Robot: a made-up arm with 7 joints. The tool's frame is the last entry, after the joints. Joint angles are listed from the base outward. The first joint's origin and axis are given. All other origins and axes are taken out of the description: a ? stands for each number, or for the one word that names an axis. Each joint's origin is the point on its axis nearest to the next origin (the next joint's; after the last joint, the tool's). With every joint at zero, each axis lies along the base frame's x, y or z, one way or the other. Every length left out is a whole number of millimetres.
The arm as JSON. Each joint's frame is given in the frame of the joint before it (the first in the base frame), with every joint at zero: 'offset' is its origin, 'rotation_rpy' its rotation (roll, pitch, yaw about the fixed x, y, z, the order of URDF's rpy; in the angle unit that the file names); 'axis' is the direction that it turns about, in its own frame. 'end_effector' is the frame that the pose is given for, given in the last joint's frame.
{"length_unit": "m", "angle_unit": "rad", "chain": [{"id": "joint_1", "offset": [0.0, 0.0, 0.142], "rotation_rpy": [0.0, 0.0, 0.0], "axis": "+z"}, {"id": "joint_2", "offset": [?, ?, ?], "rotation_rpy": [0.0, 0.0, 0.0], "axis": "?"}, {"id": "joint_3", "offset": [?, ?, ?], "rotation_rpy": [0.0, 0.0, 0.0], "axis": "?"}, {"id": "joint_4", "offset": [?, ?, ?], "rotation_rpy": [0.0, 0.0, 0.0], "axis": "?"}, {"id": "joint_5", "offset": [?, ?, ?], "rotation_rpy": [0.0, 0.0, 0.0], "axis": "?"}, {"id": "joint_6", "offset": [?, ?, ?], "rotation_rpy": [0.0, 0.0, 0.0], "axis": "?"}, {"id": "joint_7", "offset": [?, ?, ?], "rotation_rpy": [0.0, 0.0, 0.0], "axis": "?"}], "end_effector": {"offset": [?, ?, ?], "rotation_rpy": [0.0, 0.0, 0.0]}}
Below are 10 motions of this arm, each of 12 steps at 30 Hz.
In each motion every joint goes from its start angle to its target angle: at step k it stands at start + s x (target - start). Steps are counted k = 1, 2, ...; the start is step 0. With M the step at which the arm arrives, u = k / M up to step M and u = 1 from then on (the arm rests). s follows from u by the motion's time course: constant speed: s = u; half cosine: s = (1 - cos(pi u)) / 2; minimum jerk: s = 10 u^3 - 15 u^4 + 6 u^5.
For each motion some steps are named. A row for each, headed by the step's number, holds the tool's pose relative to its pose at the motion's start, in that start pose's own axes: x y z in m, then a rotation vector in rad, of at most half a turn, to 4 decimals.
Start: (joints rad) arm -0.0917 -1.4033 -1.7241 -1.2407 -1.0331 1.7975 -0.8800
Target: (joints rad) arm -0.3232 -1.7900 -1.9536 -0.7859 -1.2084 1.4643 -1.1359
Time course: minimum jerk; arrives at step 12
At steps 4, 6, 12:
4: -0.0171 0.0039 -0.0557 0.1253 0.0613 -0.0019
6: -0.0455 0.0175 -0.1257 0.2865 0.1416 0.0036
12: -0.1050 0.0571 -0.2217 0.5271 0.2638 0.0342

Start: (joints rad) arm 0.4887 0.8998 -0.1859 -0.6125 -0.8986 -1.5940 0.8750
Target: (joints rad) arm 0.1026 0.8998 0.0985 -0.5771 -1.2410 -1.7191 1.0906
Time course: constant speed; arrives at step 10
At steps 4, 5, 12:
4: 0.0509 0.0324 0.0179 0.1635 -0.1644 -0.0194
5: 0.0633 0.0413 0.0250 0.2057 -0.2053 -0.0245
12: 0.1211 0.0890 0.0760 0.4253 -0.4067 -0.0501

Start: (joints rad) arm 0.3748 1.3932 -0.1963 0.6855 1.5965 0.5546 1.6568
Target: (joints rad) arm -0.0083 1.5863 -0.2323 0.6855 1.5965 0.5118 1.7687
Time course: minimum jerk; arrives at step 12
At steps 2, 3, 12:
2: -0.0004 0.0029 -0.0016 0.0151 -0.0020 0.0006
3: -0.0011 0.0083 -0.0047 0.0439 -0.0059 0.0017
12: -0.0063 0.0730 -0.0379 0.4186 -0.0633 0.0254

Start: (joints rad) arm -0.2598 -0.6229 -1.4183 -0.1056 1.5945 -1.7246 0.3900
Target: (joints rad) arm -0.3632 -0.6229 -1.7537 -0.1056 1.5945 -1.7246 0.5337
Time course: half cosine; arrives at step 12
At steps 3, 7, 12:
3: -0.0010 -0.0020 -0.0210 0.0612 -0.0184 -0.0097
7: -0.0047 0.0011 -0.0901 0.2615 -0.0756 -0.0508
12: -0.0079 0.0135 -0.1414 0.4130 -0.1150 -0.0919

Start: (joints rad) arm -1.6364 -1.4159 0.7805 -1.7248 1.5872 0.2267 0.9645
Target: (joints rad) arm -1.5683 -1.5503 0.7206 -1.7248 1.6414 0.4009 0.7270
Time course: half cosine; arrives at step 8
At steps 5, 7, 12:
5: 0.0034 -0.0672 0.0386 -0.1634 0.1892 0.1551
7: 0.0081 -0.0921 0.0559 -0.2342 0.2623 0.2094
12: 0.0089 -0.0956 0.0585 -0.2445 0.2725 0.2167

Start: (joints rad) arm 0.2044 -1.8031 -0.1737 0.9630 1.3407 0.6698 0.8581
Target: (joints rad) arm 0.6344 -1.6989 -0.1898 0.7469 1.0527 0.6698 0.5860
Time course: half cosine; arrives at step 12
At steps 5, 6, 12:
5: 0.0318 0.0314 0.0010 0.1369 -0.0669 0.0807
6: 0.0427 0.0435 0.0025 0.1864 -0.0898 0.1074
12: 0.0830 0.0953 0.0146 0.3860 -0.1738 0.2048

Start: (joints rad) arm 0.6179 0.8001 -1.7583 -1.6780 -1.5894 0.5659 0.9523
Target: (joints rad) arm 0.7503 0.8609 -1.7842 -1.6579 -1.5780 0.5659 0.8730
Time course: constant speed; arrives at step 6
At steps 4, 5, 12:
4: -0.0296 0.0654 -0.0195 0.0917 0.0801 -0.0151
5: -0.0368 0.0817 -0.0232 0.1147 0.0998 -0.0188
12: -0.0438 0.0980 -0.0265 0.1378 0.1194 -0.0225

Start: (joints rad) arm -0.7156 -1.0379 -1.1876 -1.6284 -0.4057 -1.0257 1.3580
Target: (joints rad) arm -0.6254 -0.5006 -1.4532 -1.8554 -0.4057 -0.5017 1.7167
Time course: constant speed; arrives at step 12
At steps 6, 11, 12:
6: 0.0091 0.0676 0.0307 0.0110 -0.2849 0.4292
11: -0.0101 0.1462 0.0582 0.0831 -0.4894 0.7840
12: -0.0178 0.1634 0.0635 0.1049 -0.5258 0.8541

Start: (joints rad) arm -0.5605 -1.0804 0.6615 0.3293 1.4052 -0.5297 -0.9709
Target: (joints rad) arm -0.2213 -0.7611 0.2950 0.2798 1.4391 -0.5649 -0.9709
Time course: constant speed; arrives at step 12
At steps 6, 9, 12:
6: 0.0244 0.0182 -0.0085 -0.0434 0.1969 0.1769
9: 0.0263 0.0239 -0.0146 -0.0638 0.3028 0.2446
12: 0.0215 0.0266 -0.0205 -0.0823 0.4119 0.2978

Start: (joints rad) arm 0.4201 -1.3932 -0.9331 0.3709 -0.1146 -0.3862 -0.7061
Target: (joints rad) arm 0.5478 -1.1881 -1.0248 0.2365 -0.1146 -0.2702 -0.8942
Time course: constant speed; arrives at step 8
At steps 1, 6, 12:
1: -0.0107 -0.0027 0.0056 -0.0005 0.0509 -0.0130
6: -0.0592 -0.0143 0.0421 -0.0066 0.3025 -0.0781
12: -0.0758 -0.0180 0.0603 -0.0107 0.4016 -0.1044

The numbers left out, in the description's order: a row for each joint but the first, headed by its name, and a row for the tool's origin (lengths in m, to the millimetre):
joint_2: xyz 0.083 -0.078 0.0, axis +y
joint_3: xyz -0.091 0.0 -0.167, axis +z
joint_4: xyz -0.173 -0.24 0.0, axis -x
joint_5: xyz 0.0 0.024 0.315, axis +y
joint_6: xyz 0.197 0.0 -0.046, axis -x
joint_7: xyz 0.0 -0.152 -0.087, axis -y
tool: xyz -0.063 0.0 -0.111

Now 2 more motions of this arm.
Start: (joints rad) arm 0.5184 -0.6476 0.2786 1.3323 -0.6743 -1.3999 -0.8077
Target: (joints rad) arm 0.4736 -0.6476 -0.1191 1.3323 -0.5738 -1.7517 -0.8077
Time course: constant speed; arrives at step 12
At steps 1, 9, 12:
1: 0.0006 0.0029 -0.0052 0.0473 0.0020 -0.0139
9: 0.0109 0.0327 -0.0375 0.4229 -0.0325 -0.1278
12: 0.0182 0.0453 -0.0444 0.5596 -0.0686 -0.1717

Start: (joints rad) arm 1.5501 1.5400 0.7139 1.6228 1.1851 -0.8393 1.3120
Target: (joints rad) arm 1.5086 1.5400 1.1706 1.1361 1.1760 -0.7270 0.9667
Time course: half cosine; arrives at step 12
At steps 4, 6, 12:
4: 0.0108 0.0211 -0.0295 0.1653 0.0933 0.0238
6: 0.0249 0.0418 -0.0559 0.3273 0.1826 0.0742
12: 0.0631 0.0809 -0.1016 0.6288 0.3435 0.2525

